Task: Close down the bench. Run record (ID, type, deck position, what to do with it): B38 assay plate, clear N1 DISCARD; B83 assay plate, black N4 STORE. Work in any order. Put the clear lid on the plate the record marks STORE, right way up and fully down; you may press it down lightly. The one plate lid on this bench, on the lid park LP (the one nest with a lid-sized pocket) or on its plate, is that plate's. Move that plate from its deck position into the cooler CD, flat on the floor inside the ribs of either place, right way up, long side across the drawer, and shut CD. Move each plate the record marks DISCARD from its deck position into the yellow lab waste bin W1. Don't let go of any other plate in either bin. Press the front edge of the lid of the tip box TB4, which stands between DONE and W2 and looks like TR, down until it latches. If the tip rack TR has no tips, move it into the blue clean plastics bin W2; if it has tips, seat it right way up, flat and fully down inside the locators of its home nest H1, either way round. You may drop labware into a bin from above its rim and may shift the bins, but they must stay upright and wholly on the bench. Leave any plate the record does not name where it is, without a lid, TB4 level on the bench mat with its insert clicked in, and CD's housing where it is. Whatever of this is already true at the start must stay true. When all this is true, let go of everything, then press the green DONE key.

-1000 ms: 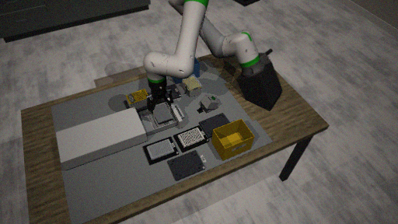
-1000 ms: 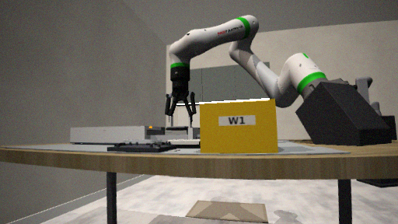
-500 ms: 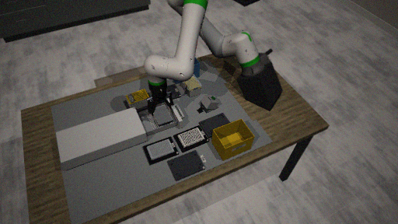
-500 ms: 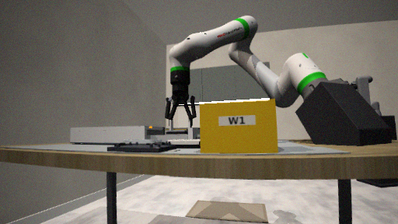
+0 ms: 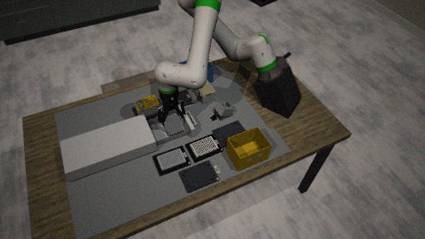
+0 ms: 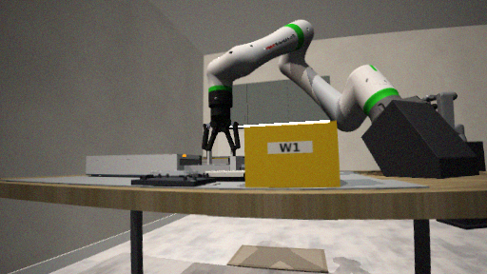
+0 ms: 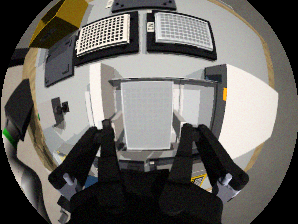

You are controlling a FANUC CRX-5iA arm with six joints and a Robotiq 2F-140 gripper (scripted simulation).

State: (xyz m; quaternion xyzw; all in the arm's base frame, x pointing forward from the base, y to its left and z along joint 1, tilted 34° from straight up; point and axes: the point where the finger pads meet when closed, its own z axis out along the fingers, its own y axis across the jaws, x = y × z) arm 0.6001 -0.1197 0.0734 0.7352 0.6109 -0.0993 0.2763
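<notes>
Right now my hand is 10 mm above the clear lid. From my hand the other things lie so: cooler CD (180 mm ahead, 40 mm to the right, 20 mm below); then black plate (20 mm below); then cooler drawer (30 mm below, 30 mm ahead, 10 mm to the right).
</notes>
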